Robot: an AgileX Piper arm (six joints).
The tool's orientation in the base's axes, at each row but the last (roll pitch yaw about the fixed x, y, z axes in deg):
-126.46 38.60 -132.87
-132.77 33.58 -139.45
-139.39 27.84 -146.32
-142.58 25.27 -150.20
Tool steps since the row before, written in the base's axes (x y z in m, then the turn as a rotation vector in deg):
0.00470 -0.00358 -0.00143 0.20 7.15 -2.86
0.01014 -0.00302 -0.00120 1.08 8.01 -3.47
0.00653 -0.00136 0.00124 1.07 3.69 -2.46
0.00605 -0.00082 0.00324 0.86 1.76 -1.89
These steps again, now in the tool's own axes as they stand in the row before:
0.00044 -0.00231 0.00561 -2.42 7.30 -0.47
-0.00412 -0.00297 0.00936 -3.10 8.23 0.27
-0.00472 -0.00290 0.00392 -1.45 4.19 1.08
-0.00576 -0.00348 0.00157 -0.66 2.33 1.24

